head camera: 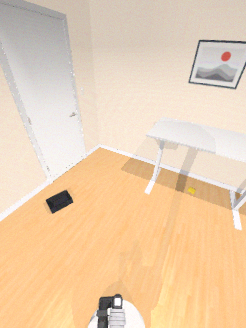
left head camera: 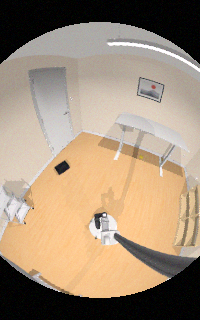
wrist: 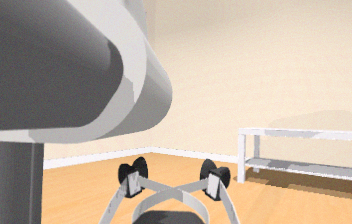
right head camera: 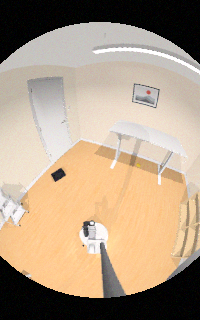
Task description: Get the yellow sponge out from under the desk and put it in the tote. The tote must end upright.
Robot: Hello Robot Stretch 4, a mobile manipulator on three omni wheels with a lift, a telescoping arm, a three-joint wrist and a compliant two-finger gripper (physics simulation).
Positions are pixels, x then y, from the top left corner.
Scene:
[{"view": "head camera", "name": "white door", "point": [46,97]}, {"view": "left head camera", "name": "white desk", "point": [128,119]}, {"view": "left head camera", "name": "white door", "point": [48,89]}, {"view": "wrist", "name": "my gripper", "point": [174,170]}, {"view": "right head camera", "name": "white desk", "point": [132,129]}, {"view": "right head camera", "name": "white door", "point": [46,95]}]

